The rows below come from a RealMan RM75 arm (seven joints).
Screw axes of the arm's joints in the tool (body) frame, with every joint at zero. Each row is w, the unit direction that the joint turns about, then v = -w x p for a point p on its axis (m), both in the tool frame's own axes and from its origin. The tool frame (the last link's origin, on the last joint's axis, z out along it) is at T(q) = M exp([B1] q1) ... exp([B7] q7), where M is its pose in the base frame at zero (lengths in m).
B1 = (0, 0, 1, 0, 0, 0)
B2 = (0, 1, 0, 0.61, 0, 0)
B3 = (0, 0, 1, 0, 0, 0)
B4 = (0, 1, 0, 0.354, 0, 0)
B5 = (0, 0, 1, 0, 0, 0)
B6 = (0, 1, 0, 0.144, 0, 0)
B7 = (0, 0, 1, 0, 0, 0)
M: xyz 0 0 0.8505 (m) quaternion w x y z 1 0 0 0
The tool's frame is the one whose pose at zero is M.
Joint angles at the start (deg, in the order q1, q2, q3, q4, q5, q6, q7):
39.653, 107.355, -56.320, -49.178, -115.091, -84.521, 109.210
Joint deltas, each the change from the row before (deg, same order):
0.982, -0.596, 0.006, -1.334, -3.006, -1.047, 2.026
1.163, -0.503, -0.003, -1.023, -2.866, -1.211, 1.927
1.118, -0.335, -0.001, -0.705, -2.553, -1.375, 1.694
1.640, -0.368, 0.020, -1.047, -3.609, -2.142, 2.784
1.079, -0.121, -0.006, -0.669, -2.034, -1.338, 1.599
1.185, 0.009, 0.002, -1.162, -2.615, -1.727, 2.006
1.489, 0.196, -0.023, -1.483, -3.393, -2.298, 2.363
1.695, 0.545, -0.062, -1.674, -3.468, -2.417, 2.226
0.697, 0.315, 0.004, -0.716, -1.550, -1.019, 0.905
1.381, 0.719, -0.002, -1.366, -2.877, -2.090, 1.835
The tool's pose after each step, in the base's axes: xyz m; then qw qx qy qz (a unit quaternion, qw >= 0). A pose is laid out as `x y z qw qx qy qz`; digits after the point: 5 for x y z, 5 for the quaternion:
0.20363 0.40729 0.07798 0.14407 -0.95546 0.24547 0.07799
0.20003 0.40980 0.08258 0.14372 -0.95707 0.24599 0.05332
0.19664 0.41121 0.08551 0.14048 -0.95804 0.24789 0.03143
0.19118 0.41284 0.08951 0.13600 -0.95751 0.25433 0.00103
0.18665 0.41384 0.09150 0.13337 -0.95701 0.25707 -0.01601
0.18117 0.41443 0.09390 0.13172 -0.95568 0.26061 -0.03748
0.17430 0.41446 0.09603 0.12972 -0.95327 0.26494 -0.06527
0.16513 0.41421 0.09653 0.12786 -0.95078 0.26660 -0.09267
0.16147 0.41389 0.09646 0.12759 -0.94929 0.26772 -0.10436
0.15384 0.41272 0.09565 0.12616 -0.94595 0.27096 -0.12585

